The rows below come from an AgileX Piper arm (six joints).
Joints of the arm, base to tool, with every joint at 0 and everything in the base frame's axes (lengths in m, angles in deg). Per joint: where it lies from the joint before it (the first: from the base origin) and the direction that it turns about. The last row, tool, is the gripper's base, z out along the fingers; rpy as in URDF.
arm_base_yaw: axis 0 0 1 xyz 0 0 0.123
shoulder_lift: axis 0 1 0 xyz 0 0 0
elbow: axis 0 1 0 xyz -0.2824 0 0.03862
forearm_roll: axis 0.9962 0 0.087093 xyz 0.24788 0 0.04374
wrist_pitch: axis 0 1 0 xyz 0 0 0
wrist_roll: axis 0.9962 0 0.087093 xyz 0.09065 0 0.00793
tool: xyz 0 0 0 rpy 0 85.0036 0
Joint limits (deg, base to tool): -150..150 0..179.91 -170..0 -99.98..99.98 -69.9..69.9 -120..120
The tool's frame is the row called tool.
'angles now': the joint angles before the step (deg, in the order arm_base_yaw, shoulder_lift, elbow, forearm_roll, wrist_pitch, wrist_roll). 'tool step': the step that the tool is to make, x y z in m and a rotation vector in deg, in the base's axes. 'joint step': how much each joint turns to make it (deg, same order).
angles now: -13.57 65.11 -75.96 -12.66 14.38 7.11
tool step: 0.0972 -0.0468 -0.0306 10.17 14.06 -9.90
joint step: -1.85 21.39 -17.54 -9.13 14.62 14.24
